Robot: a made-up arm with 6 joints. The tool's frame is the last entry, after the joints.
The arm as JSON. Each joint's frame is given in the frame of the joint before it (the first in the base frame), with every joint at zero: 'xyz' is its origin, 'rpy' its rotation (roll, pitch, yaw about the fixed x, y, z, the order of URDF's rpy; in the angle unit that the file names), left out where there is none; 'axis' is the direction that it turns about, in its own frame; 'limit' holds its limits. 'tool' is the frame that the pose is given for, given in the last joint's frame.
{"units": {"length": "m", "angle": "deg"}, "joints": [
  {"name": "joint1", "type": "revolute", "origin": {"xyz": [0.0, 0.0, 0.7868]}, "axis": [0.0, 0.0, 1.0], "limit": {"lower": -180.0, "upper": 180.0}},
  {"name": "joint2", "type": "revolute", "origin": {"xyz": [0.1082, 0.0, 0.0], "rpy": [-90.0, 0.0, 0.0]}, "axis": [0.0, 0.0, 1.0], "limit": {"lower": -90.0, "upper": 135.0}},
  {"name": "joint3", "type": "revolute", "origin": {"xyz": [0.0, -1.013, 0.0], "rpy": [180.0, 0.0, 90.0]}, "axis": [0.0, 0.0, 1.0], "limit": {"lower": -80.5, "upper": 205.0}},
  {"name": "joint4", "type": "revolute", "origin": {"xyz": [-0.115, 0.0, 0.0], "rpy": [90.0, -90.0, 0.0]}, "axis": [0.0, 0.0, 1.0], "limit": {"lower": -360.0, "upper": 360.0}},
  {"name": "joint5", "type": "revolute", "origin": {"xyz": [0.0, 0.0, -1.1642], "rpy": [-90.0, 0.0, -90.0]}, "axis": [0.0, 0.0, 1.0], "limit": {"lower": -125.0, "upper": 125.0}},
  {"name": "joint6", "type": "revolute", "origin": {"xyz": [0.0, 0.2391, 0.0], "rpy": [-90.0, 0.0, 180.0]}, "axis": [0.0, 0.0, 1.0], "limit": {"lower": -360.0, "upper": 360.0}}
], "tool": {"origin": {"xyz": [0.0, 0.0, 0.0], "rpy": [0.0, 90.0, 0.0]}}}
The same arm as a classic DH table. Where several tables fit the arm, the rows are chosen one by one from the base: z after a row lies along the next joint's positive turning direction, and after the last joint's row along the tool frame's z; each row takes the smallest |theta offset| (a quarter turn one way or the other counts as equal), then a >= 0, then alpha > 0; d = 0 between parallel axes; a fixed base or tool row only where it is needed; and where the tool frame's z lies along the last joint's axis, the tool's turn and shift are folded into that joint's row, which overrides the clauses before.
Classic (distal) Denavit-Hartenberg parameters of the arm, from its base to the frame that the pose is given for. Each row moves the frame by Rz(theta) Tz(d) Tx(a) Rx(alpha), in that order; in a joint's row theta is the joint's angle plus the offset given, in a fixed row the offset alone. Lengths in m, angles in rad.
joint1: theta_offset 0, d 0.7868, a 0.1082, alpha -1.5708
joint2: theta_offset -1.5708, d 0, a 1.013, alpha 3.1416
joint3: theta_offset 0, d 0, a 0.115, alpha -1.5708
joint4: theta_offset 0, d -1.1642, a 0, alpha 1.5708
joint5: theta_offset 0, d 0, a 0, alpha -1.5708
joint6: theta_offset 1.5708, d -0.2391, a 0, alpha 1.5708
tool (fixed): theta_offset -1.5708, d 0, a 0, alpha 0
Joint limits (rad, base to tool): -3.1416..3.1416 -1.5708..2.3562 -1.405..3.5779 -6.2832..6.2832 -2.1817..2.1817 -6.2832..6.2832

